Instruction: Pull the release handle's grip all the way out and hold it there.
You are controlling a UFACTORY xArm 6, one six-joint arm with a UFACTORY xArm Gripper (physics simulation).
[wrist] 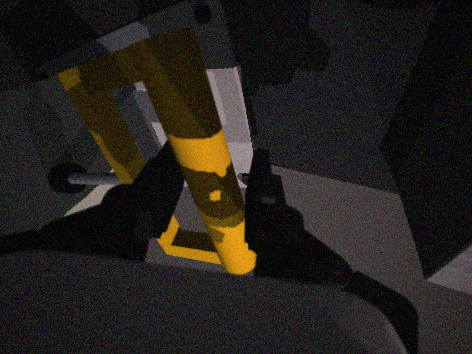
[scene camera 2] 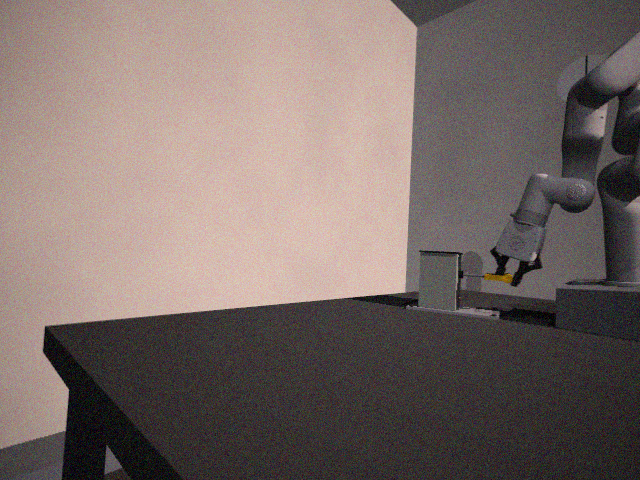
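Note:
The release handle's yellow grip (scene camera 2: 493, 277) (wrist: 235, 245) is a loop-shaped frame, held level above the base in the scene view. A thin rod (scene camera 2: 473, 275) (wrist: 92, 178) runs from the grip to the side of an upright grey-green box (scene camera 2: 438, 281), with a visible length of rod between box and grip. My gripper (scene camera 2: 507, 277) (wrist: 217, 166) comes down at a tilt and is shut on the grip's thick outer bar, one black finger on each side. The finger on the left in the wrist view passes through the loop. Much of the wrist view is in deep shadow.
The box stands on a pale base plate (scene camera 2: 478, 312) at the far right part of the dark table (scene camera 2: 310, 372). The grey pedestal (scene camera 2: 594, 311) of the arm is to the right of it. Walls rise behind the table.

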